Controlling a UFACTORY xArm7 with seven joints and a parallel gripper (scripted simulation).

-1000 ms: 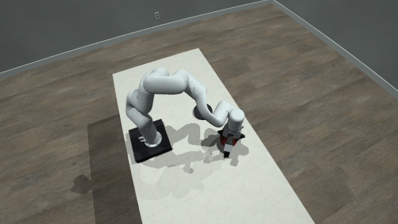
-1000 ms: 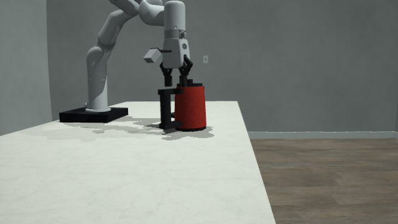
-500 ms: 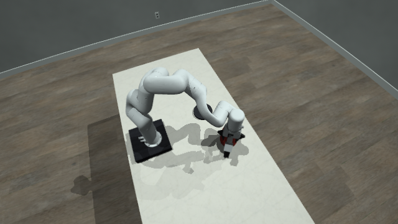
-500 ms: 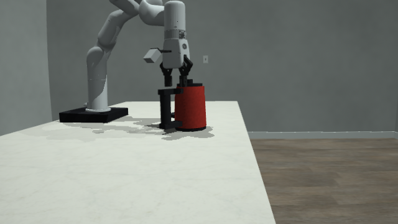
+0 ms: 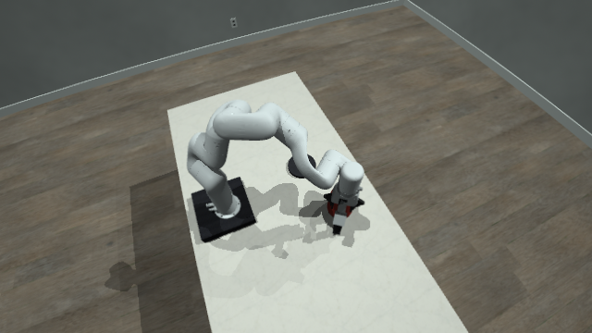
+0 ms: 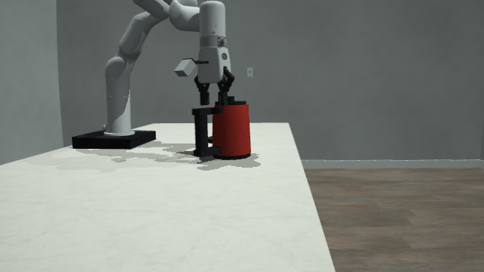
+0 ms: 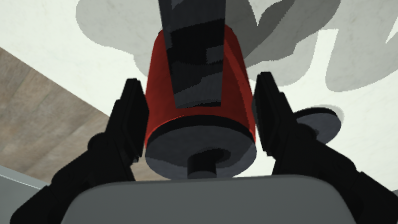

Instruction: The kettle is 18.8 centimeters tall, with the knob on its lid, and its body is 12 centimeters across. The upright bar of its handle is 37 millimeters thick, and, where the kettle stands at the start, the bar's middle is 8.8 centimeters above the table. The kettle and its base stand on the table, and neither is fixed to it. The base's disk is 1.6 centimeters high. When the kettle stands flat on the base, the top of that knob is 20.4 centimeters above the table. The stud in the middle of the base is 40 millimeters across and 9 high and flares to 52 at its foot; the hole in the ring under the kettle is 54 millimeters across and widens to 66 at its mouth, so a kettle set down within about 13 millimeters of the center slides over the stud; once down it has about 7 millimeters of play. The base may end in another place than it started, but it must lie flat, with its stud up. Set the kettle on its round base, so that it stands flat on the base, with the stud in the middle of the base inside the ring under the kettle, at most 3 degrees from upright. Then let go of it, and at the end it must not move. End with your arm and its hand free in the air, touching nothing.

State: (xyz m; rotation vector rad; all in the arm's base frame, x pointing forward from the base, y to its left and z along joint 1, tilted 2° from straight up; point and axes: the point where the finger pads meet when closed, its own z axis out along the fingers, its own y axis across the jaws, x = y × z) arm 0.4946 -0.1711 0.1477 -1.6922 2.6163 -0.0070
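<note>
Now: hand 80 mm above the red kettle, 30 mm to the right of it and 20 mm short of it. The rest, counted from my hand: round black base: 340 mm to the left, 160 mm below, 100 mm behind.
</note>
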